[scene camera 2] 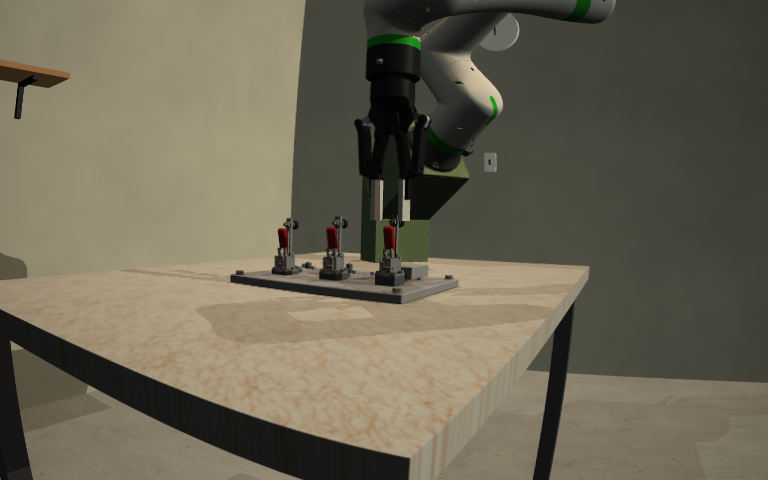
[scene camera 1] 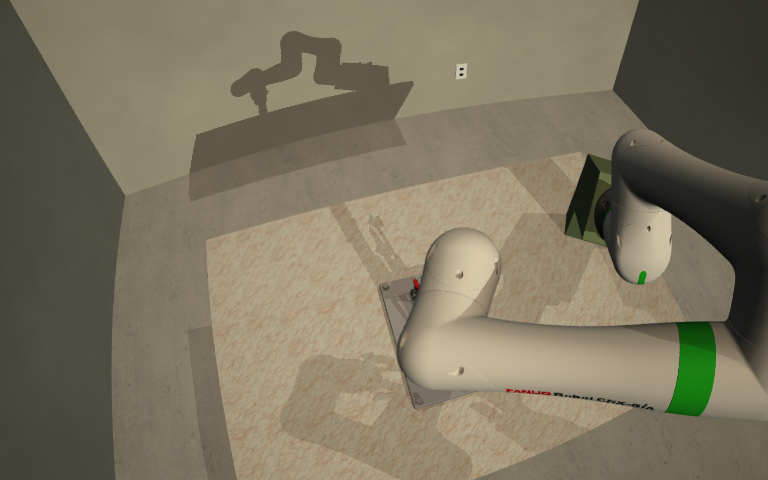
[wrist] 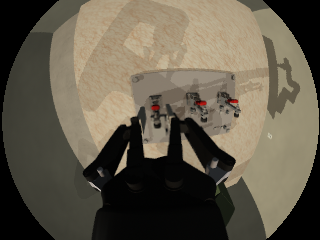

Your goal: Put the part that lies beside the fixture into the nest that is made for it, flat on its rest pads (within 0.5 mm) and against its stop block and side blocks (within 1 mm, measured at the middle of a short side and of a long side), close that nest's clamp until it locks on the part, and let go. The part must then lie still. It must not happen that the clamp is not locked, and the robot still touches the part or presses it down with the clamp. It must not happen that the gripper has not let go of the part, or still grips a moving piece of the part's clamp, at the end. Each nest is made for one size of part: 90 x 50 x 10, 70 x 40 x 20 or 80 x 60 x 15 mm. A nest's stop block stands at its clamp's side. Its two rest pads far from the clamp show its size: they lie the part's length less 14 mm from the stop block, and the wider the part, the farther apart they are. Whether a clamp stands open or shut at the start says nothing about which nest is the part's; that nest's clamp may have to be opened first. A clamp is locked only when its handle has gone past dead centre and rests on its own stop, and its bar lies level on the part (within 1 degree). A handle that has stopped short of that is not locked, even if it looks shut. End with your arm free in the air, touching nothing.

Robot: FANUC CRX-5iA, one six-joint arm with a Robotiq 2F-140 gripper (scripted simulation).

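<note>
Gripper [scene camera 2: 389,220]. In the wrist view too, gripper [wrist: 155,111]. Grey fixture plate [scene camera 2: 361,286]. Wrist view again, grey fixture plate [wrist: 173,85].
</note>
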